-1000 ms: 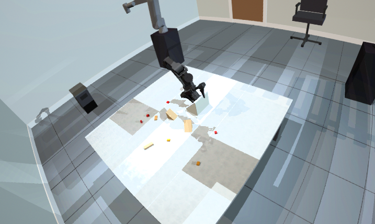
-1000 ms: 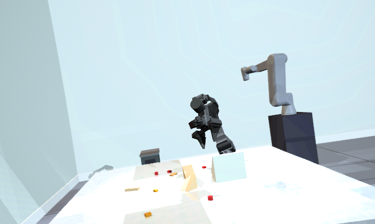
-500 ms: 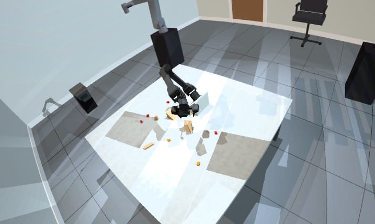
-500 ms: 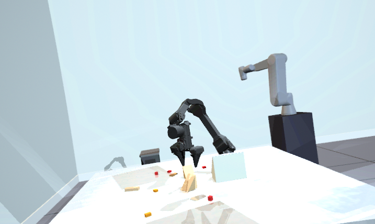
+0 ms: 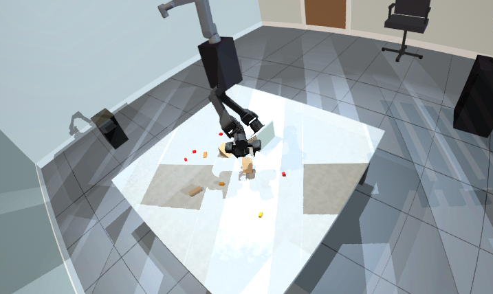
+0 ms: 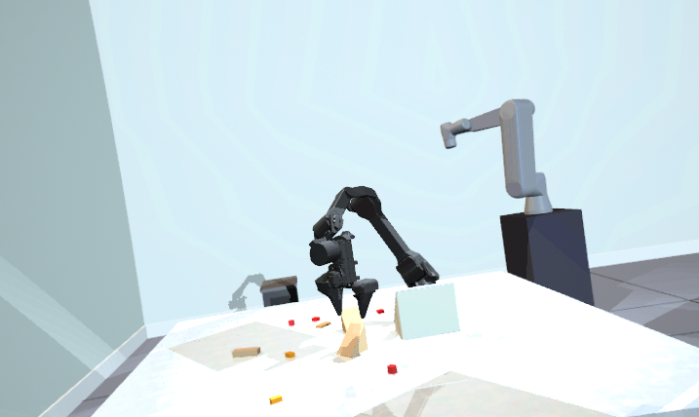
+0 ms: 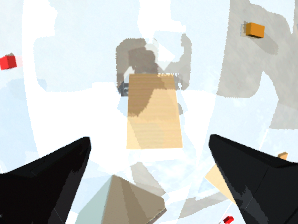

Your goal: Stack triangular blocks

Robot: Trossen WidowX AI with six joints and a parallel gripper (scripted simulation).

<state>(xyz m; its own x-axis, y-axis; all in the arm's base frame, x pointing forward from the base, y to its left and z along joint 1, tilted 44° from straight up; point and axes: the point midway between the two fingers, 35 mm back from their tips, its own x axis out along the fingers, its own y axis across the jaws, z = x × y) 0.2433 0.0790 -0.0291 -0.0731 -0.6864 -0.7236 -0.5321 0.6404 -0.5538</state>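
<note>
My gripper tip is now 10 mm to the left of the tan triangular block and 70 mm above it. From my gripper tip the other things lie so: tan bar 290 mm ahead, 160 mm to the right, 80 mm below.
</note>
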